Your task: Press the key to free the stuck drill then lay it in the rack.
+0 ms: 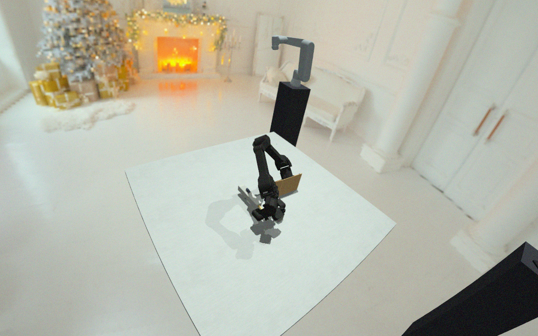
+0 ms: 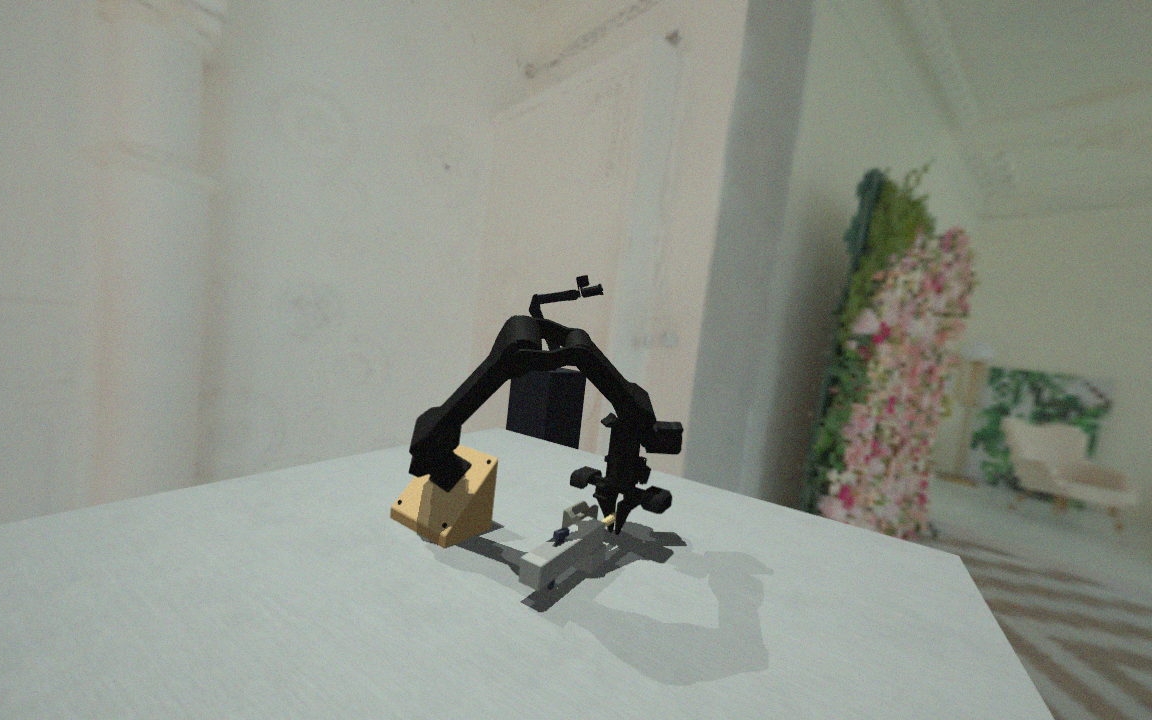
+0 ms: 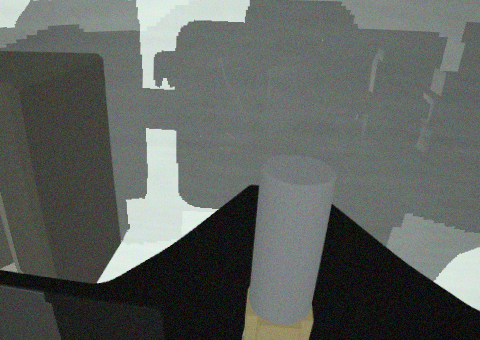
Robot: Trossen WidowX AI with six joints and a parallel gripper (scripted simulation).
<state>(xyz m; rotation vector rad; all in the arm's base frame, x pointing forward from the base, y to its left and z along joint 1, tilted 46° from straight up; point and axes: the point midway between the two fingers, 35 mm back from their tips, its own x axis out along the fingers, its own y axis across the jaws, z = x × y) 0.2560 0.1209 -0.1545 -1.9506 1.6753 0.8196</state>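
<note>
Now: the drill 10 mm ahead of my gripper tip, 40 mm to the right of it and 30 mm above it. The rest, counted from my gripper tip: dark blue key (30 mm ahead, 190 mm to the right, 40 mm above); grey grooved rack (70 mm behind, 10 mm to the right); grey housing (20 mm ahead, 160 mm to the right, 20 mm above).
</note>
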